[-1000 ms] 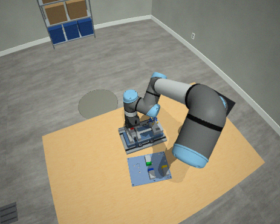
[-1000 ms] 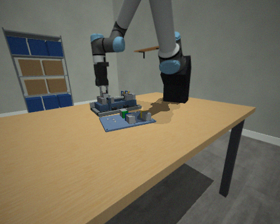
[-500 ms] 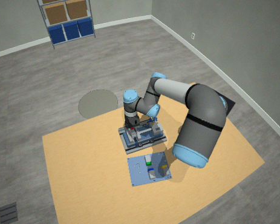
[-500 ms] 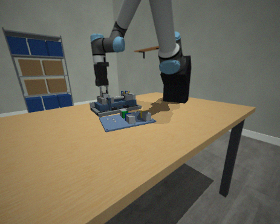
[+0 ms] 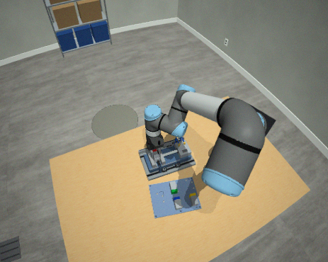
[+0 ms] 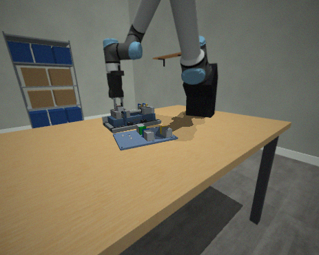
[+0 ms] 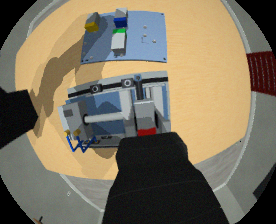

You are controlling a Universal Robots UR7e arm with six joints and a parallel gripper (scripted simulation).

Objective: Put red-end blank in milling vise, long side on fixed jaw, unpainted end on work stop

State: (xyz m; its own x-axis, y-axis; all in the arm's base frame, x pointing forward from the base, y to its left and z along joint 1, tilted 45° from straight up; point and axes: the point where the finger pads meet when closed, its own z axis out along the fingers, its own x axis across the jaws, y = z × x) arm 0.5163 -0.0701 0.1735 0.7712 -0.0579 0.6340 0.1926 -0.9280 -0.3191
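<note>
My gripper is now 2 cm above the red-ended blank. Round my hand: green-ended blank: 8 cm behind, 17 cm to the left, 9 cm below; then milling vise: 7 cm behind, 2 cm to the right, 8 cm below; then plate: 8 cm behind, 22 cm to the left, 11 cm below.
</note>
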